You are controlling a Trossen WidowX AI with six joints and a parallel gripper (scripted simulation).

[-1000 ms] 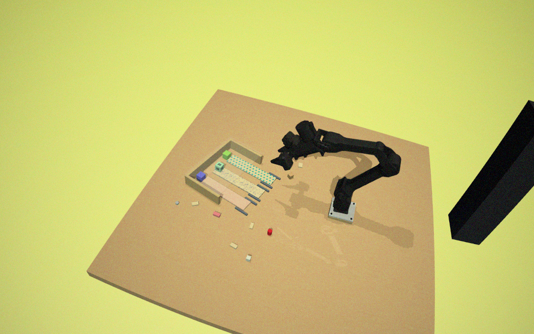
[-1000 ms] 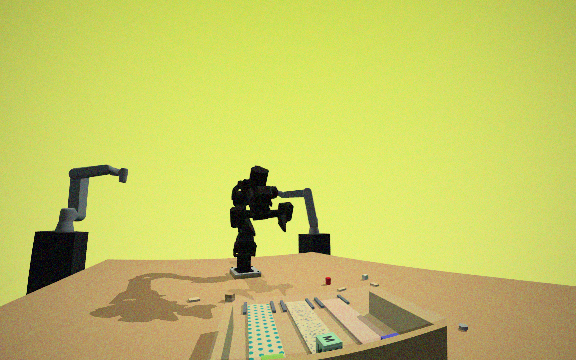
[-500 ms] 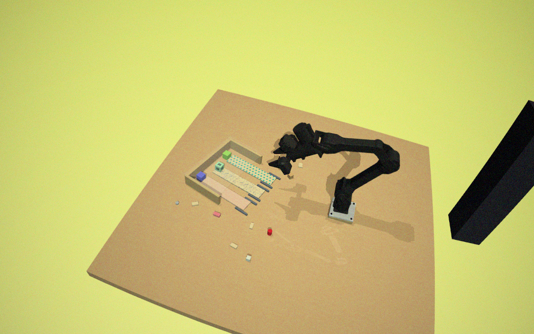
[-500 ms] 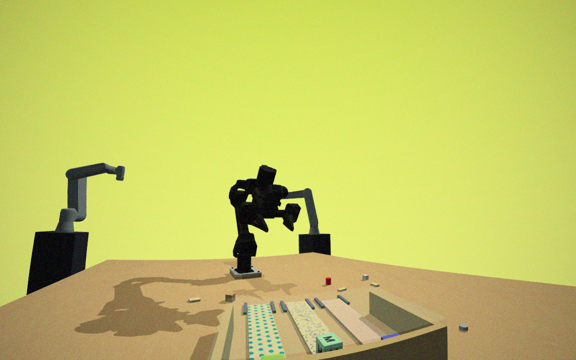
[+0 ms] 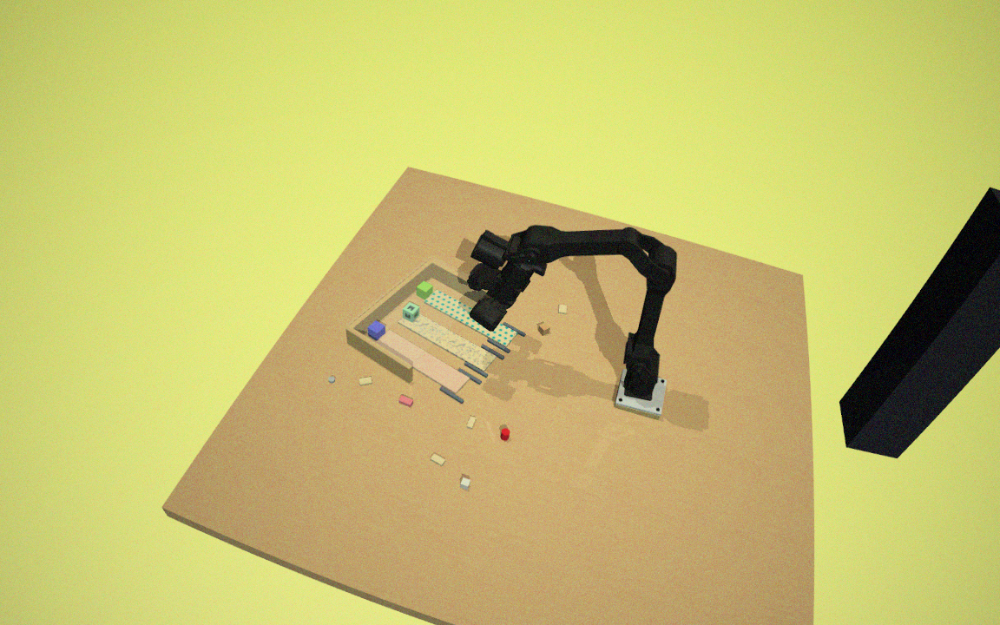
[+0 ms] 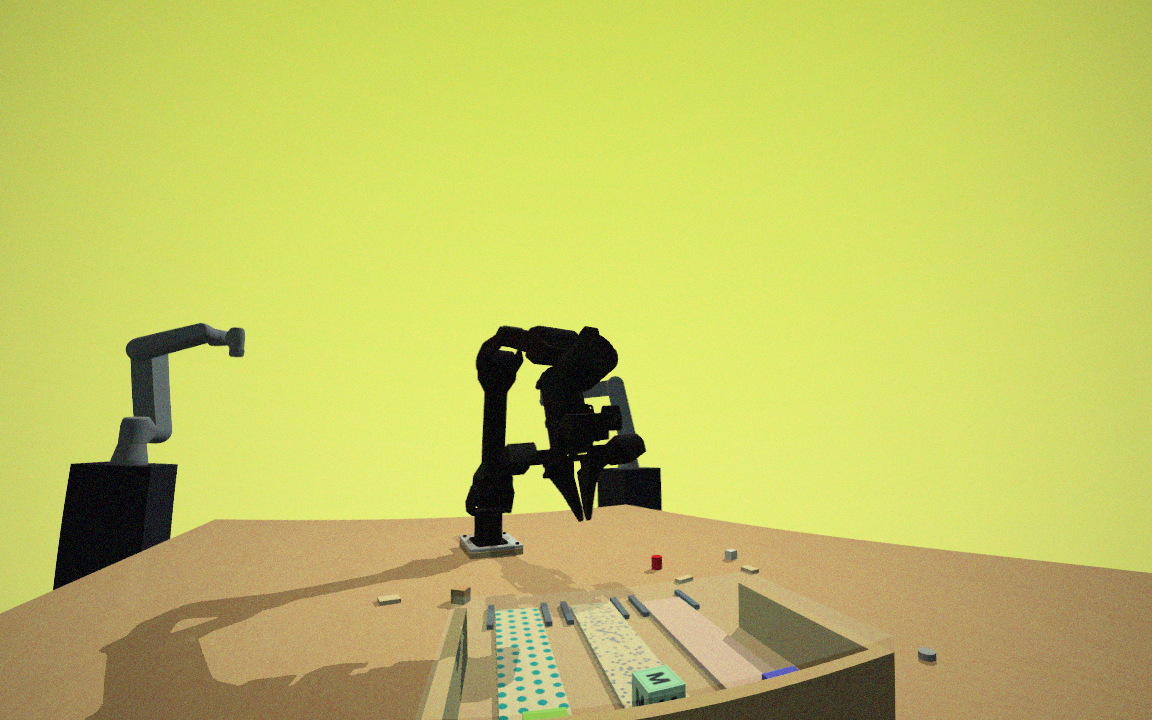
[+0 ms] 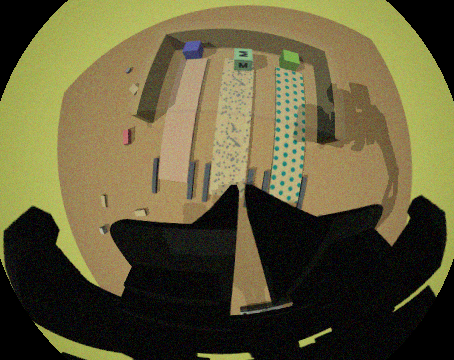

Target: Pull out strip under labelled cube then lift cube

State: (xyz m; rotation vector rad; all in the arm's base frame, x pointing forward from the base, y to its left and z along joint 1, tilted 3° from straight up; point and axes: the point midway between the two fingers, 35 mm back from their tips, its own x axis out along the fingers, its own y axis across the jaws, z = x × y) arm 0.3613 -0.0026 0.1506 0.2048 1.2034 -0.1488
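Now: gripper tip 90 mm short of the beige speckled strip, 20 mm to the left of it and 120 mm above it. Also, from my gripper tip: red cylinder (100 mm behind, 210 mm to the left, 110 mm below); mint-green labelled cube (200 mm ahead, 60 mm to the right, 100 mm below).
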